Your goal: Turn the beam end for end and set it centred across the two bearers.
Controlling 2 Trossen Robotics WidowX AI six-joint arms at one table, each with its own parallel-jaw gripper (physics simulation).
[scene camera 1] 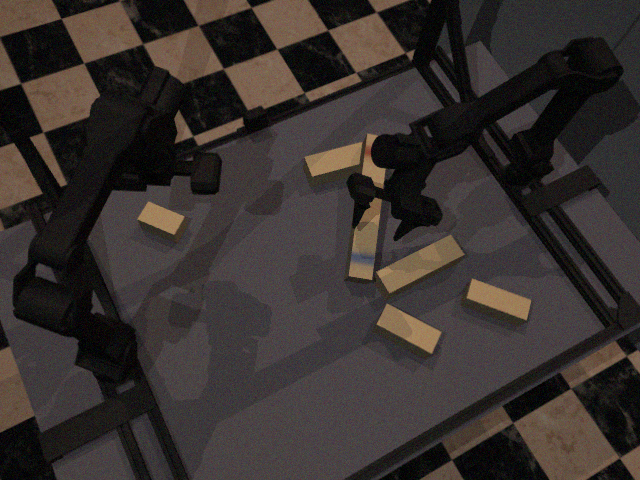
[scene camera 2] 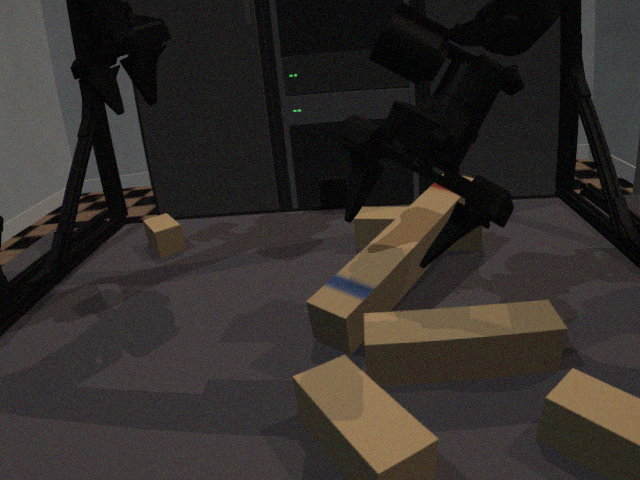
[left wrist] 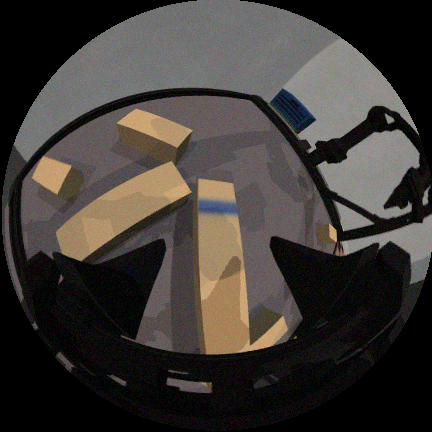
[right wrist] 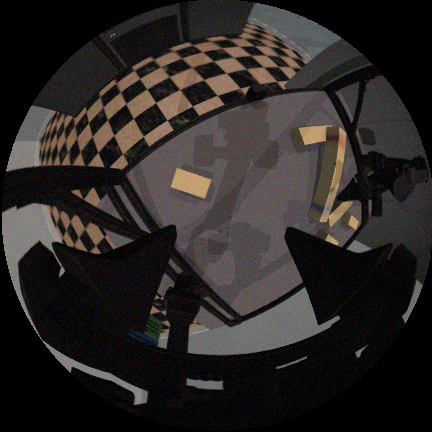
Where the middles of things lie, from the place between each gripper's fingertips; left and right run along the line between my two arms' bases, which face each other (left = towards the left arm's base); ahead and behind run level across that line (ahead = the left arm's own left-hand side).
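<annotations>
Position of the beam [scene camera 2: 375,280] relative to my right hand: 110 mm ahead of it, 350 mm to the left of it, 180 mm below it.
Relative to my left hand, the beam is 30 mm to the left of it, 70 mm behind it and 40 mm below it. By its middle, the beam is nearer to my left hand than to my right hand.
</annotations>
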